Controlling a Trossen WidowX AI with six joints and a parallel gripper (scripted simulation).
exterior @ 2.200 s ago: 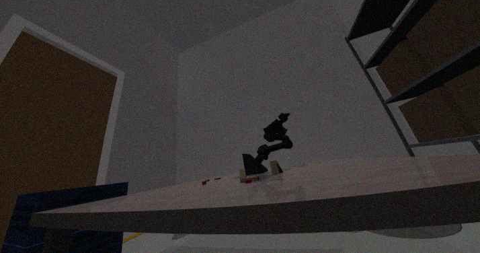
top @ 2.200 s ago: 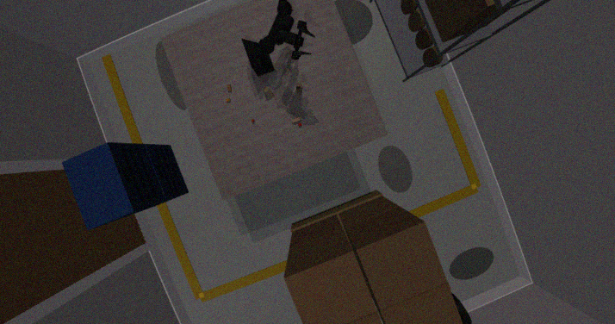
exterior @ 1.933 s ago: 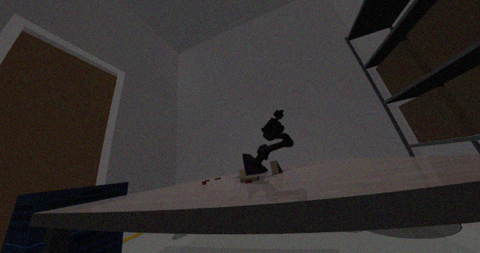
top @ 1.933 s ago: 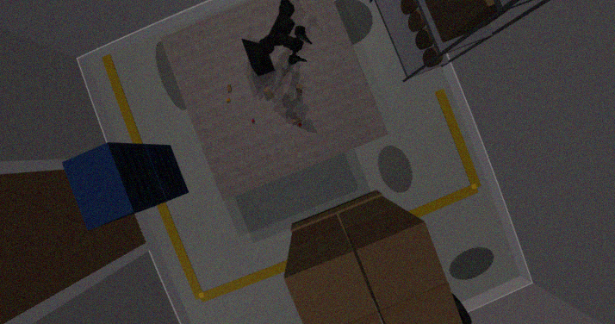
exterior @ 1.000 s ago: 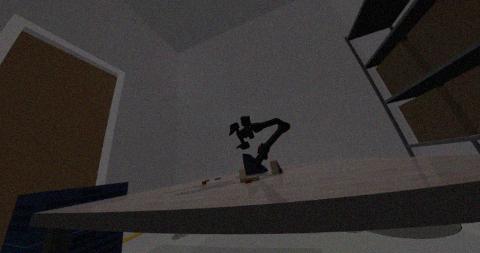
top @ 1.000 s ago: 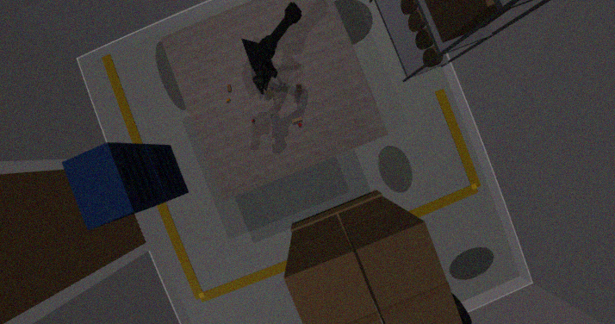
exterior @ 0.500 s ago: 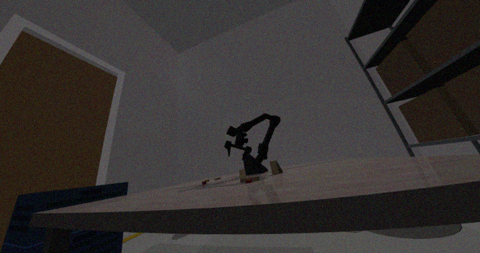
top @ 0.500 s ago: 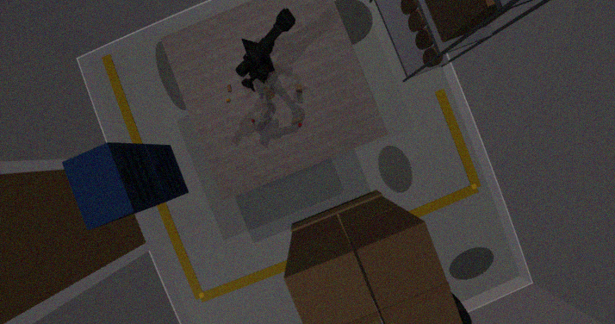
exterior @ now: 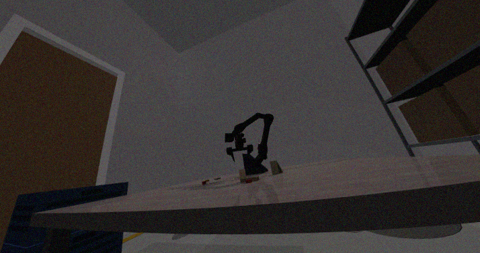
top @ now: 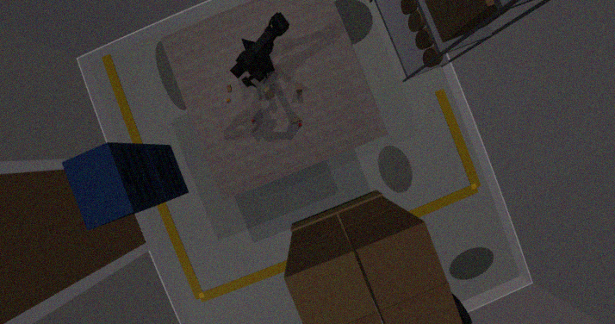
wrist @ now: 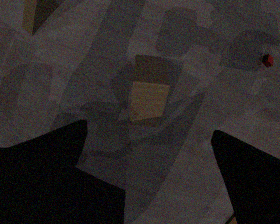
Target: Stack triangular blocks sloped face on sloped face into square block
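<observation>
Now: the tan triangular block 4 cm ahead of my gripper tip, 2 cm to the left of it and 8 cm below it.
</observation>
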